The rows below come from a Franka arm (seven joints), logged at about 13 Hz.
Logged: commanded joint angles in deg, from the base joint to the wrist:
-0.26 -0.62 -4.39 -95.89 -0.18 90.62 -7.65
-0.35 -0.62 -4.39 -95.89 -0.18 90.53 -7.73
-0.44 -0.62 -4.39 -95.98 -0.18 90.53 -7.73
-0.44 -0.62 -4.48 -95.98 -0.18 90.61 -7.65
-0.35 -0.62 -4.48 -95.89 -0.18 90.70 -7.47
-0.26 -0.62 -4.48 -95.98 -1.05 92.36 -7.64
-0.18 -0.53 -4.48 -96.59 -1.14 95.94 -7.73
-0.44 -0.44 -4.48 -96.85 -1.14 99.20 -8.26
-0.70 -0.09 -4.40 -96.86 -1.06 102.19 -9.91
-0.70 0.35 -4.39 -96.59 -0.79 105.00 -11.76
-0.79 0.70 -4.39 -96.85 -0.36 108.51 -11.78
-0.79 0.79 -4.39 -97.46 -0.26 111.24 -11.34
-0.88 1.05 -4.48 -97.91 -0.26 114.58 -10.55
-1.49 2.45 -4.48 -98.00 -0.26 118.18 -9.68
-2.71 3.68 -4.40 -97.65 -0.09 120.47 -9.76
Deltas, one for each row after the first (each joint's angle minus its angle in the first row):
-0.09 0.00 0.00 0.00 0.00 -0.09 -0.08
-0.18 0.00 0.00 -0.09 0.00 -0.09 -0.08
-0.18 0.00 -0.09 -0.09 0.00 -0.01 0.00
-0.09 0.00 -0.09 0.00 0.00 0.08 0.18
0.00 0.00 -0.09 -0.09 -0.87 1.74 0.01
0.08 0.09 -0.09 -0.70 -0.96 5.32 -0.08
-0.18 0.18 -0.09 -0.96 -0.96 8.58 -0.61
-0.44 0.53 -0.01 -0.97 -0.88 11.57 -2.26
-0.44 0.97 0.00 -0.70 -0.61 14.38 -4.11
-0.53 1.32 0.00 -0.96 -0.18 17.89 -4.13
-0.53 1.41 0.00 -1.57 -0.08 20.62 -3.69
-0.62 1.67 -0.09 -2.02 -0.08 23.96 -2.90
-1.23 3.07 -0.09 -2.11 -0.08 27.56 -2.03
-2.45 4.30 -0.01 -1.76 0.09 29.85 -2.11

